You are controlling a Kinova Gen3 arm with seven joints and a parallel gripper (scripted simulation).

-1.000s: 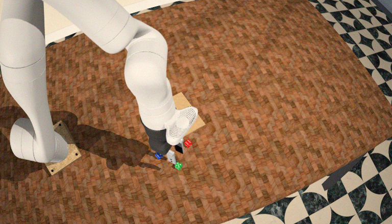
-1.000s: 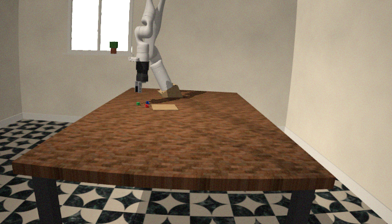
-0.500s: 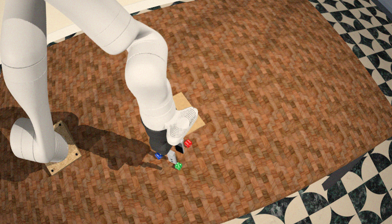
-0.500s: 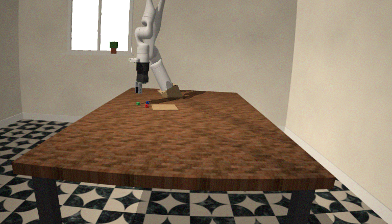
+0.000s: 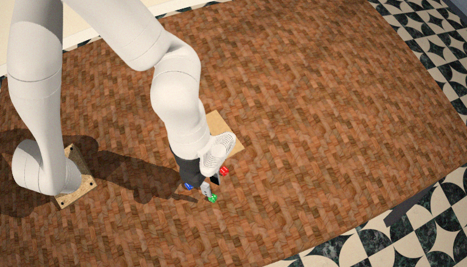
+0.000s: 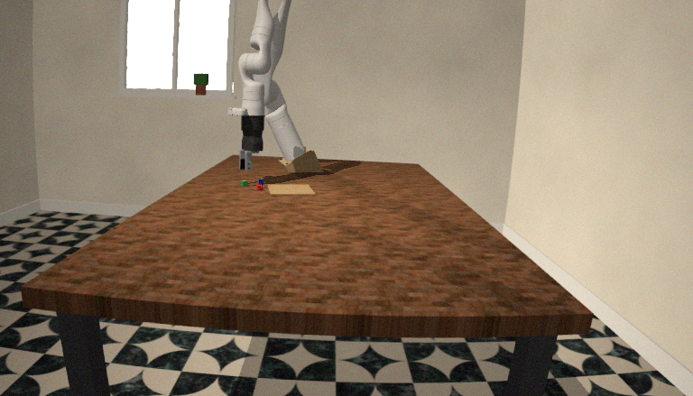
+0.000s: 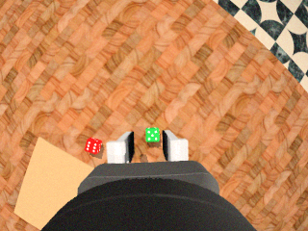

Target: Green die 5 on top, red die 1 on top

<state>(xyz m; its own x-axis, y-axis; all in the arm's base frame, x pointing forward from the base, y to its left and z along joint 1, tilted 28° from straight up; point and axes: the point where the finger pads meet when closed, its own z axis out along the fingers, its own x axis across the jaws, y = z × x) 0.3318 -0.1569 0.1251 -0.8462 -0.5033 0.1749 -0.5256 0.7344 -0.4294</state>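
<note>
Right now my hand is 6 cm above the green die. From my hand the other things lie so: tan mat (15 cm to the left, 7 cm below, 6 cm ahead); then red die (6 cm below, 6 cm ahead, 5 cm to the left); then blue die (6 cm below, 5 cm to the left, 4 cm behind).
</note>
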